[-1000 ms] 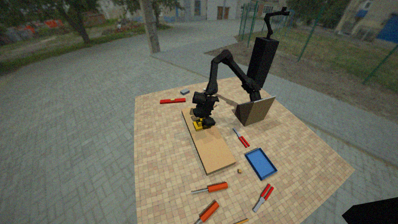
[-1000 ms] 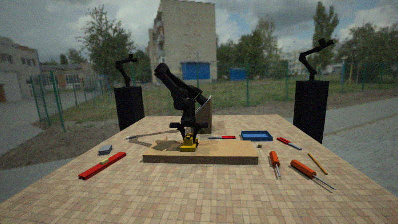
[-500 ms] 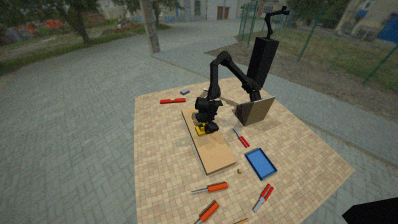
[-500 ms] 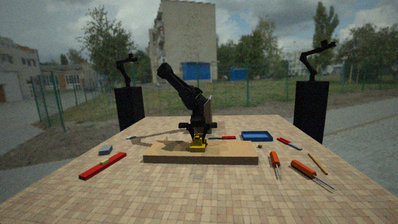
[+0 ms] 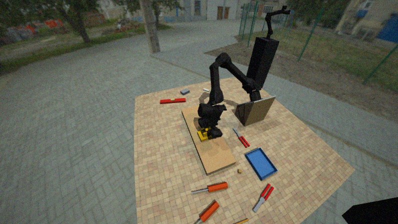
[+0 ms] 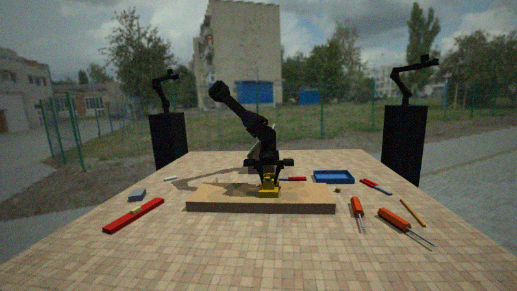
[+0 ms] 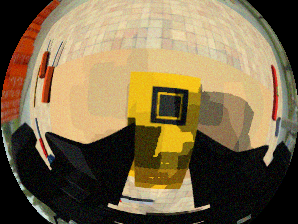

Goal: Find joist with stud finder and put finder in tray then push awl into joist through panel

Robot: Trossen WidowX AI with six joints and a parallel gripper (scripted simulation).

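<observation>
The blue tray lies 270 mm to the left of my gripper tip, 250 mm behind it and 50 mm below it. Also, from my gripper tip: small cube (270 mm to the left, 110 mm behind, 60 mm below); stud finder (20 mm above, 10 mm ahead); red level (460 mm to the right, 170 mm ahead, 50 mm below).
</observation>
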